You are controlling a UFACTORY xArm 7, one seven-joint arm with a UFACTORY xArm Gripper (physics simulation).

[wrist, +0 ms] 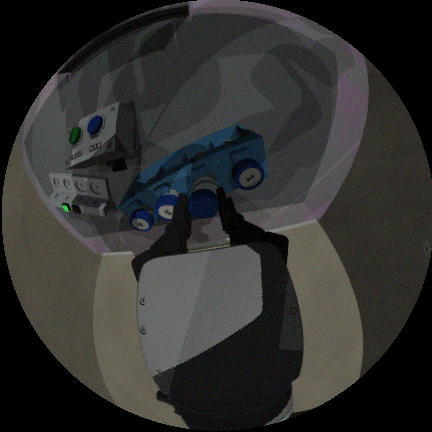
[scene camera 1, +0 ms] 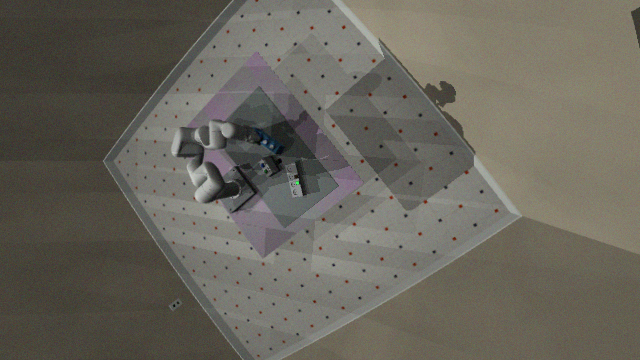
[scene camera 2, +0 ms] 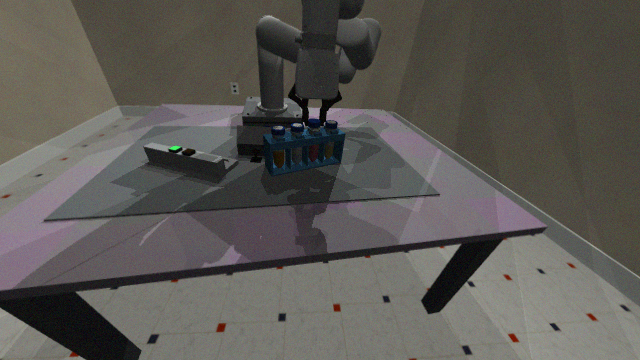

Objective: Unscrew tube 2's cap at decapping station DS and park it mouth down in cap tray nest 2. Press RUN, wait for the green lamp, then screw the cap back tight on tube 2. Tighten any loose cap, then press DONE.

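Places are measured from the arm's base along level axes (x left, y down, z back), in millimetres.
Pixels of known places: gripper, fingertip midpoint: (wrist: 202,199) (scene camera 1: 259,137) (scene camera 2: 313,124); arm's base, link origin: (scene camera 1: 233,189) (scene camera 2: 272,107).
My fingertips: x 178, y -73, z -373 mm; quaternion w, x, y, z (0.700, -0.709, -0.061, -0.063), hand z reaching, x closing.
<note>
For each thing: its middle in the pictures, then the offset to it from my fingertips.
- Cap 1, body centre: (wrist: 247,174) (scene camera 2: 331,124) dx +50, dy +7, dz +31 mm
- cap 3, body centre: (wrist: 168,207) (scene camera 2: 297,127) dx -42, dy +5, dz -17 mm
- cap 4, body centre: (wrist: 141,220) (scene camera 2: 278,130) dx -88, dy +7, dz -41 mm
- tube 2's cap, body centre: (wrist: 202,203) (scene camera 2: 313,123) dx +1, dy -5, dz -3 mm
- pale neck, body centre: (wrist: 205,189) dx +4, dy +9, dz +7 mm
- grey cap tray, body centre: (wrist: 71,193) (scene camera 2: 192,153) (scene camera 1: 293,180) dx -324, dy +94, dz -36 mm
- button box, body centre: (wrist: 96,138) (scene camera 2: 259,137) (scene camera 1: 268,166) dx -166, dy +79, dz +68 mm
- green button, body centre: (wrist: 75,135) dx -190, dy +57, dz +89 mm
- blue button, body centre: (wrist: 95,124) dx -145, dy +57, dz +92 mm
- dark lamp, body centre: (scene camera 2: 188,150) (wrist: 74,209) dx -312, dy +68, dz -68 mm
The blue rack (scene camera 1: 279,149) (scene camera 2: 268,156) (wrist: 250,142) holds tubes with blue caps. Cap 1 (scene camera 2: 331,124) (wrist: 249,174) is at one end, and cap 3 (scene camera 2: 297,128) (wrist: 167,206) and cap 4 (scene camera 2: 278,131) (wrist: 142,220) are on the other side of tube 2. My gripper (scene camera 2: 314,121) (wrist: 202,199) is shut on tube 2's cap (scene camera 2: 314,124) (wrist: 203,205), upright over the tube; its seating cannot be told. The cap looks slightly higher than its neighbours, with the pale neck (wrist: 205,182) below it. The grey cap tray (scene camera 2: 185,161) shows round nests without caps. Its green lamp (scene camera 1: 297,183) (scene camera 2: 175,149) (wrist: 65,207) is lit.
A button box (scene camera 1: 269,166) (scene camera 2: 250,140) with a green button (wrist: 75,135) and a blue button (wrist: 95,124) stands between the arm base (scene camera 1: 235,190) and the tray, close beside the rack. A dark lamp (scene camera 2: 188,151) (wrist: 76,209) is next to the green one.
</note>
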